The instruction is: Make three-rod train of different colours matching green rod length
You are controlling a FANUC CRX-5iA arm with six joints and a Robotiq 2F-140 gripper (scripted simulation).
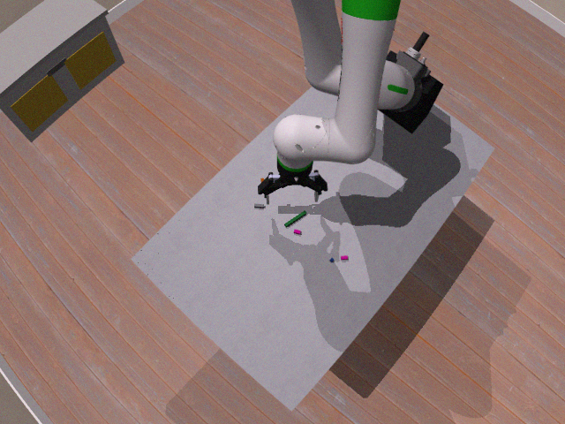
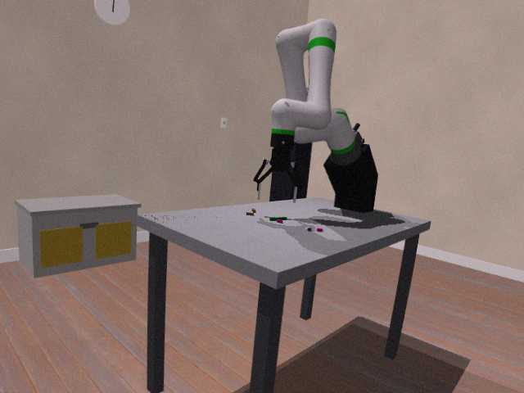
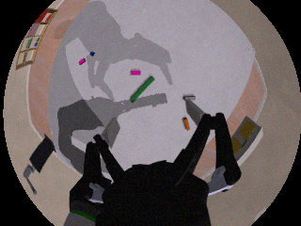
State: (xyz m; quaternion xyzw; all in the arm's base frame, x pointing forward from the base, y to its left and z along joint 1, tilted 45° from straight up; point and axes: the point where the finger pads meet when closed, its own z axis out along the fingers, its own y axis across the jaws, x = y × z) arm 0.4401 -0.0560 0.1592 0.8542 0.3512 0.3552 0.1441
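The small blue rod lies 50 mm ahead of my hand, 210 mm to the left of it and 70 mm below it. From my hand the other things lie so: orange rod 120 mm to the right, 70 mm below; grey rod 60 mm ahead, 80 mm to the right, 70 mm below; green rod 20 mm ahead, 40 mm to the left, 70 mm below.
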